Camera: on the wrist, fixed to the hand. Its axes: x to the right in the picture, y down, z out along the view.
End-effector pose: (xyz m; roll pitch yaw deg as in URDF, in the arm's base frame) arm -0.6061 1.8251 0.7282 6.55 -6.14 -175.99
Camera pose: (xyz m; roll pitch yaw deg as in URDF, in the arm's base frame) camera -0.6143 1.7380 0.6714 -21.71 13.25 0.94
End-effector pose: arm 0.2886 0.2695 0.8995 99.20 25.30 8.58
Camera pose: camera 0.3253 0.3296 0.9764 -110.25 -28.41 -179.36
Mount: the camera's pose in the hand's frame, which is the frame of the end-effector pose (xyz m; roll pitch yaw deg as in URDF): 0.0081 0.0791 -0.0675 -14.78 7.42 177.82
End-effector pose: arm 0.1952 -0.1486 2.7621 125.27 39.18 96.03
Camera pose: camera 0.1783 -0.0783 2.8373 -135.34 -45.05 -90.77
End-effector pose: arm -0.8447 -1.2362 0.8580 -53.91 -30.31 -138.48
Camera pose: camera -0.8944 -1.2696 0.7726 42.49 36.30 47.37
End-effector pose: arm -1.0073 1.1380 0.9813 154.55 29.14 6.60
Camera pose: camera -0.9495 1.1020 1.0603 -168.35 -36.76 -174.93
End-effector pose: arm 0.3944 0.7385 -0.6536 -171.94 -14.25 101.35
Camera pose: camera 0.4816 0.7500 -0.5976 157.90 7.19 -75.45
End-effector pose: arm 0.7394 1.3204 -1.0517 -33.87 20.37 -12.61
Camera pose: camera 0.7189 1.3537 -1.1484 18.54 -12.98 169.78
